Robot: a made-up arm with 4 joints. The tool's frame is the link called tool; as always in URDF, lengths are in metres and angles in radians.
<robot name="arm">
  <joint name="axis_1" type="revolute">
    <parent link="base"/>
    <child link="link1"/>
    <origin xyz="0 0 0.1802"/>
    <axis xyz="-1 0 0"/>
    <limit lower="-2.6" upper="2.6"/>
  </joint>
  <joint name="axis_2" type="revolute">
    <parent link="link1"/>
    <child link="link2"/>
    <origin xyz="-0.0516 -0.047 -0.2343"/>
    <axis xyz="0 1 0"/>
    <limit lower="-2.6" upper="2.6"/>
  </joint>
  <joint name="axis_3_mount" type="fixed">
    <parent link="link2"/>
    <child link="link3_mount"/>
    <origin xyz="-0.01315 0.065 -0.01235"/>
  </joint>
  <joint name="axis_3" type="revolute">
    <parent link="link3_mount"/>
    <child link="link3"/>
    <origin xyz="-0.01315 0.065 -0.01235"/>
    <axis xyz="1 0 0"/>
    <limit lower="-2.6" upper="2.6"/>
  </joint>
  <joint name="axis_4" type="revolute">
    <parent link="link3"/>
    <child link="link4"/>
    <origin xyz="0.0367 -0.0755 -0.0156"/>
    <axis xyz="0 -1 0"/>
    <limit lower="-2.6" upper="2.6"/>
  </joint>
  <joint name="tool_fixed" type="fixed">
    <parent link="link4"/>
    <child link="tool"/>
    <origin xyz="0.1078 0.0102 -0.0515"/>
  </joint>
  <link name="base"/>
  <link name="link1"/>
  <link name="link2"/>
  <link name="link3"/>
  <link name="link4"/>
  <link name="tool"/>
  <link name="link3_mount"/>
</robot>
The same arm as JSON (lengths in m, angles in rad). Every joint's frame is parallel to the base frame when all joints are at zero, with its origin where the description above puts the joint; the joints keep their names.
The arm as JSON. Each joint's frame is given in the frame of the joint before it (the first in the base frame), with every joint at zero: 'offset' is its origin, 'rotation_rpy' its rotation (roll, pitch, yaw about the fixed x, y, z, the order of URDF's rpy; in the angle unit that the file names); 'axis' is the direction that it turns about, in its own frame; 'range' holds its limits. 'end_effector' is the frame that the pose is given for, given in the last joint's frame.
{"length_unit": "m", "angle_unit": "rad", "chain": [{"id": "axis_1", "offset": [0.0, 0.0, 0.1802], "rotation_rpy": [0.0, 0.0, 0.0], "axis": [-1.0, 0.0, 0.0], "range": [-2.6, 2.6]}, {"id": "axis_2", "offset": [-0.0516, -0.047, -0.2343], "rotation_rpy": [0.0, 0.0, 0.0], "axis": [0.0, 1.0, 0.0], "range": [-2.6, 2.6]}, {"id": "axis_3", "offset": [-0.0263, 0.13, -0.0247], "rotation_rpy": [0.0, 0.0, 0.0], "axis": [1.0, 0.0, 0.0], "range": [-2.6, 2.6]}, {"id": "axis_4", "offset": [0.0367, -0.0755, -0.0156], "rotation_rpy": [0.0, 0.0, 0.0], "axis": [0.0, -1.0, 0.0], "range": [-2.6, 2.6]}], "end_effector": {"offset": [0.1078, 0.0102, -0.0515], "rotation_rpy": [0.0, 0.0, 0.0]}}
